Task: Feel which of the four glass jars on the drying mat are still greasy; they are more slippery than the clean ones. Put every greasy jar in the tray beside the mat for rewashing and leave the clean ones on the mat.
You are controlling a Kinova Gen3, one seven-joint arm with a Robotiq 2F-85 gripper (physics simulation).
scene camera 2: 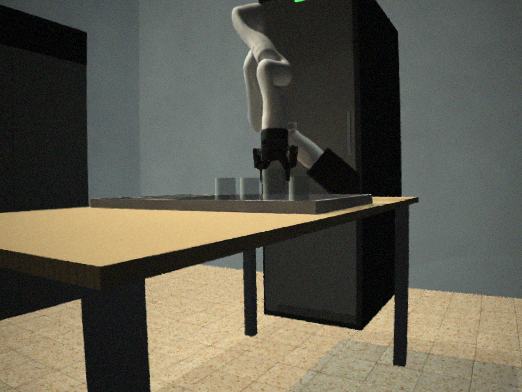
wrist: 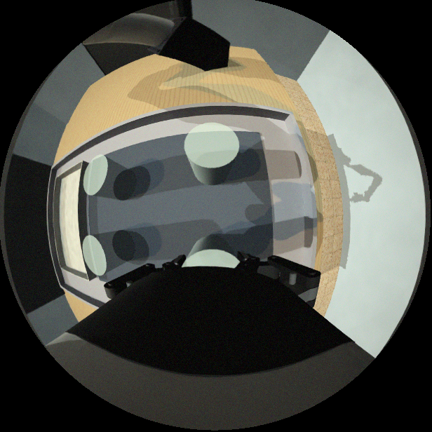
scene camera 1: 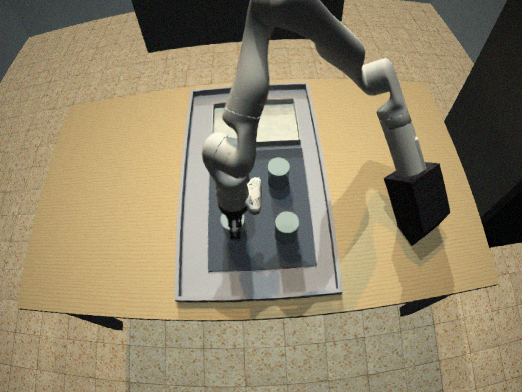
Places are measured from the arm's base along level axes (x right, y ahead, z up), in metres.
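Pixels of known places: gripper, fingertip midpoint: (scene camera 2: 274, 183) (scene camera 1: 236, 224); arm's base, origin of the base link: (scene camera 2: 316, 160) (scene camera 1: 411, 170).
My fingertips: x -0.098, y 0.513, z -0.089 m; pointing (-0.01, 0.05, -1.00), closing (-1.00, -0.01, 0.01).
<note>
Ahead of a thing's pixels: the offset from my fingertips to its middle. Level surfaces: height alone.
Four pale green glass jars stand upright. My gripper (scene camera 1: 234, 230) (scene camera 2: 274, 177) (wrist: 211, 260) is shut on the near-left jar @[dx +0.000, dy +0.006, dz -0.002 m] (scene camera 1: 225, 220) (scene camera 2: 274, 188) (wrist: 210, 244), with a fingertip against each side. The near-right jar @[dx -0.008, dy -0.139, dz -0.022 m] (scene camera 1: 287, 223) (scene camera 2: 299, 187) (wrist: 211, 145), the far-right jar @[dx +0.171, dy -0.127, dz -0.022 m] (scene camera 1: 278, 167) (scene camera 2: 249, 187) (wrist: 95, 175) and the far-left jar @[dx +0.181, dy -0.005, dz -0.022 m] (scene camera 2: 225, 188) (wrist: 94, 255) stand on the dark drying mat @[dz -0.066 m] (scene camera 1: 260, 255) (wrist: 175, 200). The arm hides the far-left jar in scene camera 1. The pale-floored tray @[dx +0.413, dy -0.060, dz -0.054 m] (scene camera 1: 280, 120) (wrist: 70, 220) lies beyond the mat. Grease is not visible.
A large grey raised-rim surround (scene camera 1: 325, 205) (scene camera 2: 250, 205) encloses the mat and the tray. My arm (scene camera 1: 250, 75) reaches over from its black base block (scene camera 1: 417, 202) on the right of the wooden table @[dz -0.070 m] (scene camera 1: 110, 200). Dark cabinets (scene camera 1: 225, 22) (scene camera 2: 310, 270) stand beyond the table.
</note>
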